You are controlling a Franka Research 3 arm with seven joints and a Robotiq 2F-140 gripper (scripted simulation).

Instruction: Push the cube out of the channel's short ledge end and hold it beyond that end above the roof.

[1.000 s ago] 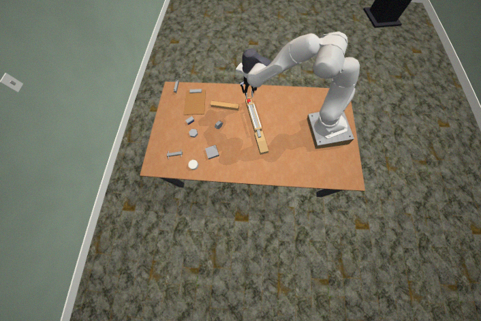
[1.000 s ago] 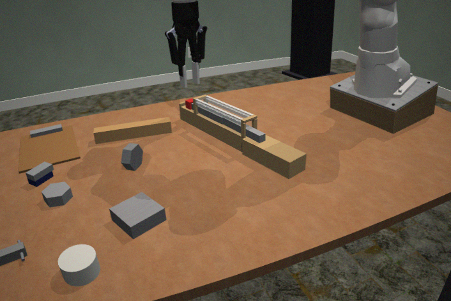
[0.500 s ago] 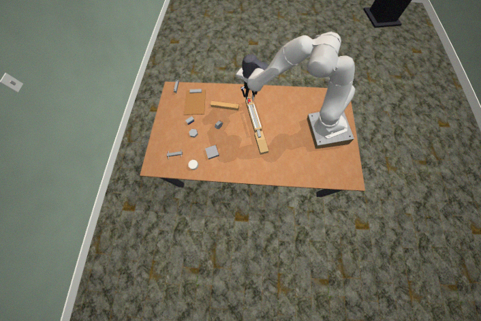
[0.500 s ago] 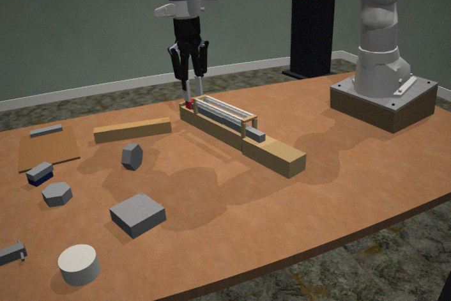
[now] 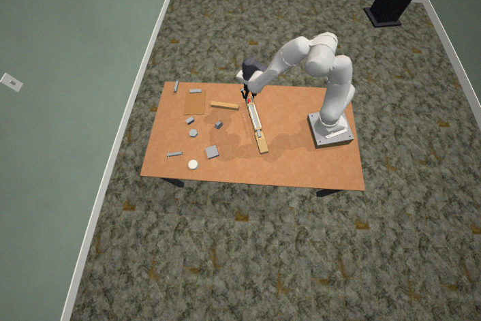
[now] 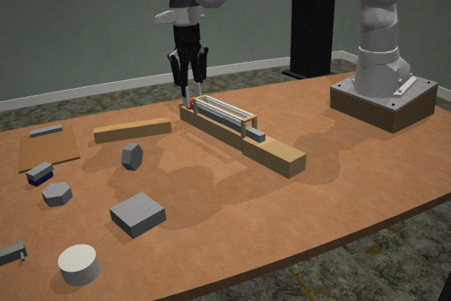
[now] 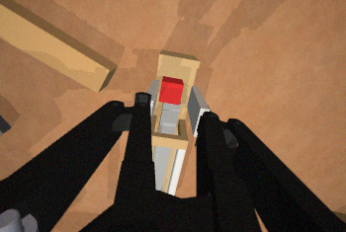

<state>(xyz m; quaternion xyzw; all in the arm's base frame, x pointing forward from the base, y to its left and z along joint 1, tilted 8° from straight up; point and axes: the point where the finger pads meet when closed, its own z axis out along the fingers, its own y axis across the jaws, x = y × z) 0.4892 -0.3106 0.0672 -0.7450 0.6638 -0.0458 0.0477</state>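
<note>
Now: hand 3 cm above the red cube. Also, from my hand: grey hexagonal piece (26 cm ahead, 15 cm to the left, 6 cm below); then wooden beam (20 cm ahead, 7 cm below, 2 cm to the right); then wooden channel (15 cm to the left, 3 cm below, 2 cm behind).
</note>
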